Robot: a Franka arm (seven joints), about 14 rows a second.
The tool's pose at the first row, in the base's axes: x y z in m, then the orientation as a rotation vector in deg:
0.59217, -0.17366, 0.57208, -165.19, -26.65, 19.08
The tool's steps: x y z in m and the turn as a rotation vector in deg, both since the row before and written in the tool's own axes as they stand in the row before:
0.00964, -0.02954, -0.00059, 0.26, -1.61, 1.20
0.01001, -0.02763, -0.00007, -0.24, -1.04, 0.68
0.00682, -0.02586, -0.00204, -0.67, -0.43, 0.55
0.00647, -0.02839, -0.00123, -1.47, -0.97, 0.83
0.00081, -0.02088, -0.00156, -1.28, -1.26, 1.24
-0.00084, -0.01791, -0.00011, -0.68, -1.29, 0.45
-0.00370, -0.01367, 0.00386, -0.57, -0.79, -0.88
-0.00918, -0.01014, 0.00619, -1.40, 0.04, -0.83
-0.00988, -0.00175, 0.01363, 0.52, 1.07, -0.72
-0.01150, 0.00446, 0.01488, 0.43, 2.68, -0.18
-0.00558, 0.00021, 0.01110, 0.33, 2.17, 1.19
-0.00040, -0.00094, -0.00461, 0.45, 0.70, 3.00
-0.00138, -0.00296, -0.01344, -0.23, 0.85, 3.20
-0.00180, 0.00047, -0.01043, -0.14, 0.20, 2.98
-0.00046, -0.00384, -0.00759, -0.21, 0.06, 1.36
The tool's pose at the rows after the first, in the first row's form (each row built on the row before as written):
0.59283, -0.14310, 0.57770, -165.25, -25.13, 21.65
0.59480, -0.11409, 0.58199, -165.63, -24.41, 23.25
0.59511, -0.08798, 0.58812, -166.42, -23.91, 23.90
0.59437, -0.05939, 0.59371, -168.02, -23.34, 25.33
0.59051, -0.03944, 0.59882, -169.52, -22.13, 27.28
0.58564, -0.02248, 0.60199, -170.15, -21.84, 29.23
0.57784, -0.01005, 0.60150, -170.27, -23.42, 30.30
0.56489, -0.00258, 0.60011, -171.30, -25.18, 30.09
0.55084, -0.00347, 0.59072, -170.66, -25.95, 28.44
0.53677, -0.01064, 0.57957, -170.44, -25.81, 24.42
0.52850, -0.01188, 0.57038, -170.67, -23.73, 21.30
0.52907, -0.01144, 0.57505, -171.17, -19.09, 20.58
0.53047, -0.01005, 0.58874, -172.27, -14.31, 19.59
0.53122, -0.01172, 0.59918, -173.05, -9.86, 19.55
0.53211, -0.00861, 0.60706, -173.51, -7.85, 19.58

